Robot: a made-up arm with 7 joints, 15 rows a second.
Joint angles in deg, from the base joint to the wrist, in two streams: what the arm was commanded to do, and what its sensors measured. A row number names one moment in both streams.
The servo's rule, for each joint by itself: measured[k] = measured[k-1] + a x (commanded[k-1-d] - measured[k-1]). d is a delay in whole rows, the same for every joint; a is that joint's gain. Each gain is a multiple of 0.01, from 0.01 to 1. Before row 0 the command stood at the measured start. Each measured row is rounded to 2 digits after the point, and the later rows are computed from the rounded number. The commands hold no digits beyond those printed.
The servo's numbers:
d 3
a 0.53 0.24 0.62 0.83 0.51 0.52 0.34
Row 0, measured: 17.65 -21.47 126.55 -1.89 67.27 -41.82 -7.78
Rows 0 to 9, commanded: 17.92 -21.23 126.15 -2.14 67.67 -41.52 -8.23; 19.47 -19.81 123.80 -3.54 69.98 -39.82 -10.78; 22.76 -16.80 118.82 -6.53 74.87 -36.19 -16.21; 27.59 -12.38 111.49 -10.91 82.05 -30.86 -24.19; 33.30 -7.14 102.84 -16.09 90.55 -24.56 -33.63; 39.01 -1.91 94.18 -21.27 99.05 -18.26 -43.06; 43.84 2.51 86.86 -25.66 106.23 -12.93 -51.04; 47.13 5.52 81.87 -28.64 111.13 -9.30 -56.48; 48.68 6.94 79.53 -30.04 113.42 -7.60 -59.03; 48.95 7.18 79.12 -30.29 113.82 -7.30 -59.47
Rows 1 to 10, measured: 17.65 -21.47 126.55 -1.89 67.27 -41.82 -7.78; 17.65 -21.47 126.55 -1.89 67.27 -41.82 -7.78; 17.65 -21.47 126.55 -1.89 67.27 -41.82 -7.78; 17.79 -21.41 126.30 -2.10 67.47 -41.66 -7.93; 18.68 -21.03 124.75 -3.30 68.75 -40.70 -8.90; 20.84 -20.01 121.07 -5.98 71.87 -38.35 -11.39; 24.42 -18.18 115.13 -10.07 77.06 -34.46 -15.74; 29.13 -15.53 107.51 -15.07 83.94 -29.31 -21.82; 34.37 -12.26 99.25 -20.22 91.65 -23.56 -29.04; 39.39 -8.72 91.57 -24.74 99.09 -18.03 -36.52
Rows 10 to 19, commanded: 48.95 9.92 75.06 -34.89 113.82 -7.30 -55.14; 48.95 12.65 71.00 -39.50 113.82 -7.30 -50.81; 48.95 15.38 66.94 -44.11 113.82 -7.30 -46.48; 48.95 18.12 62.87 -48.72 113.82 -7.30 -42.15; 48.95 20.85 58.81 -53.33 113.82 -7.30 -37.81; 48.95 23.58 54.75 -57.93 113.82 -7.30 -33.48; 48.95 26.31 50.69 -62.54 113.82 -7.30 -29.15; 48.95 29.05 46.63 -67.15 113.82 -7.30 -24.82; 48.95 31.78 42.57 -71.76 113.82 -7.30 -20.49; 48.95 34.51 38.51 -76.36 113.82 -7.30 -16.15
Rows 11 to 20, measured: 43.49 -5.30 85.56 -27.98 105.23 -13.49 -43.31; 46.24 -2.36 81.82 -29.69 109.41 -10.43 -48.65; 47.68 -0.07 80.15 -30.19 111.66 -8.80 -52.33; 48.35 2.33 76.99 -34.09 112.76 -8.02 -53.29; 48.67 4.81 73.28 -38.58 113.30 -7.65 -52.45; 48.82 7.35 69.35 -43.17 113.57 -7.47 -50.42; 48.89 9.93 65.33 -47.78 113.70 -7.38 -47.61; 48.92 12.55 61.29 -52.39 113.76 -7.34 -44.28; 48.94 15.20 57.24 -56.99 113.79 -7.32 -40.61; 48.95 17.87 53.18 -61.60 113.81 -7.31 -36.71
